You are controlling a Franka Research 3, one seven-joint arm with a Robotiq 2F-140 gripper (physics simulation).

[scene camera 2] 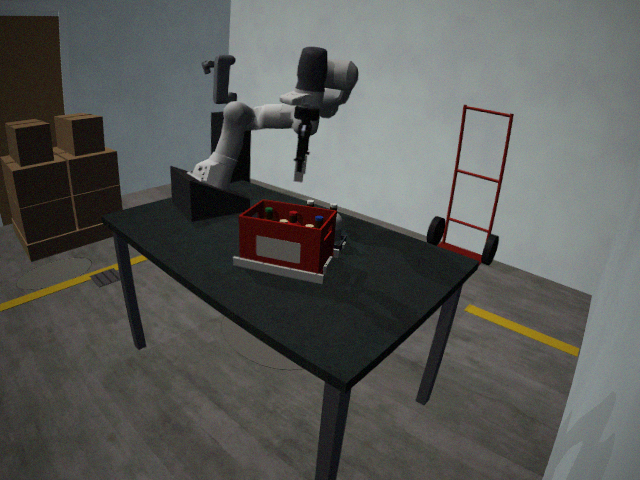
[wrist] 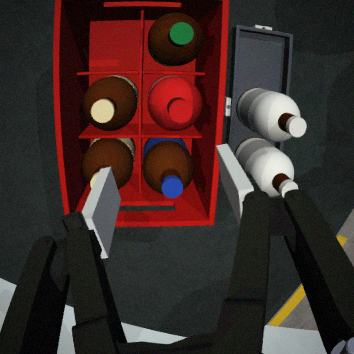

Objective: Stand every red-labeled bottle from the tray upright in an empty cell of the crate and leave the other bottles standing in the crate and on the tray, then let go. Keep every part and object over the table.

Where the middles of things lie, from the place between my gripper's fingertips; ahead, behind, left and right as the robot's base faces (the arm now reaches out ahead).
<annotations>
The red-labeled bottle [wrist: 174, 103] is 30 mm behind my hand, 10 mm to the left of it and 210 mm below it. Round my hand: green-capped bottle [wrist: 172, 40] 110 mm behind, 20 mm to the right, 210 mm below; then blue-capped bottle [wrist: 167, 167] 60 mm ahead, 40 mm to the left, 210 mm below.
</annotations>
